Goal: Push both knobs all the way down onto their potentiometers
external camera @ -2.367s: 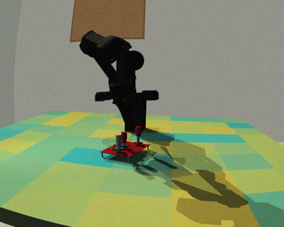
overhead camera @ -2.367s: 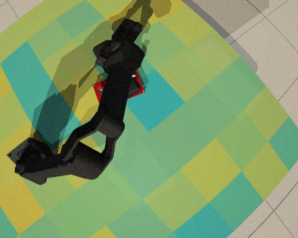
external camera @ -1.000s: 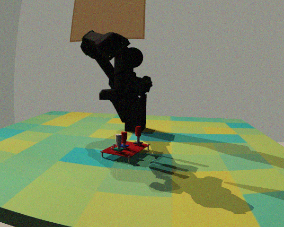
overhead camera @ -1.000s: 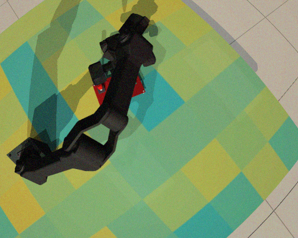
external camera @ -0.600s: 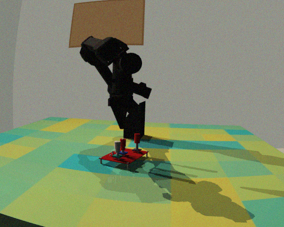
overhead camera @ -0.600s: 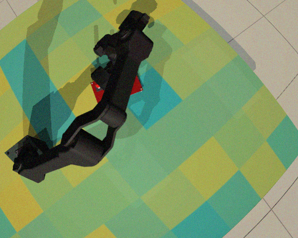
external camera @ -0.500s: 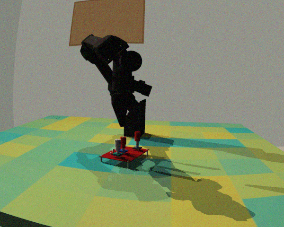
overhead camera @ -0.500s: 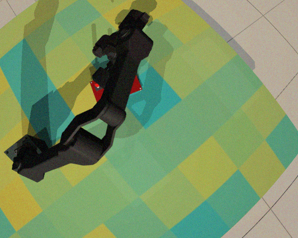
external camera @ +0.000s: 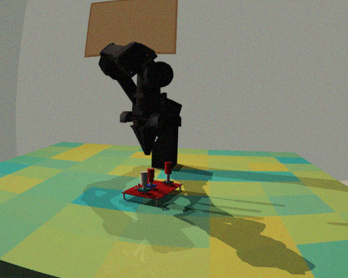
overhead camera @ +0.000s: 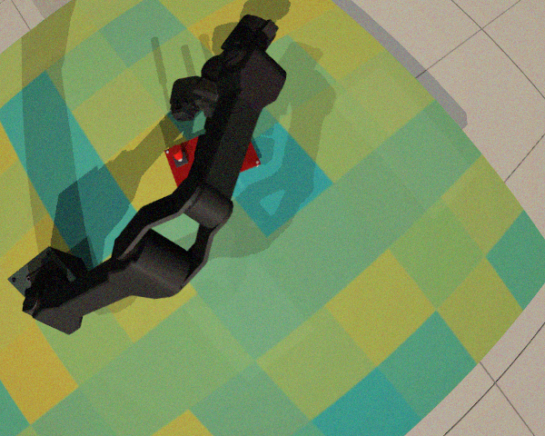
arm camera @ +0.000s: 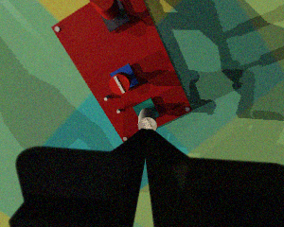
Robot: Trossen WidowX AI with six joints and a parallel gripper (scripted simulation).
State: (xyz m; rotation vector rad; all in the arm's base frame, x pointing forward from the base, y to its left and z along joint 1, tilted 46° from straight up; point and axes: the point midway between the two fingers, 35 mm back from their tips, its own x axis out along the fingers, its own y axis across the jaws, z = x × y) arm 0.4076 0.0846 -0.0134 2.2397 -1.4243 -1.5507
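Now: the grey knob 50 mm below my gripper tip and 10 mm ahead of it. From my gripper tip the other things lie so: red knob 60 mm below, 40 mm behind.
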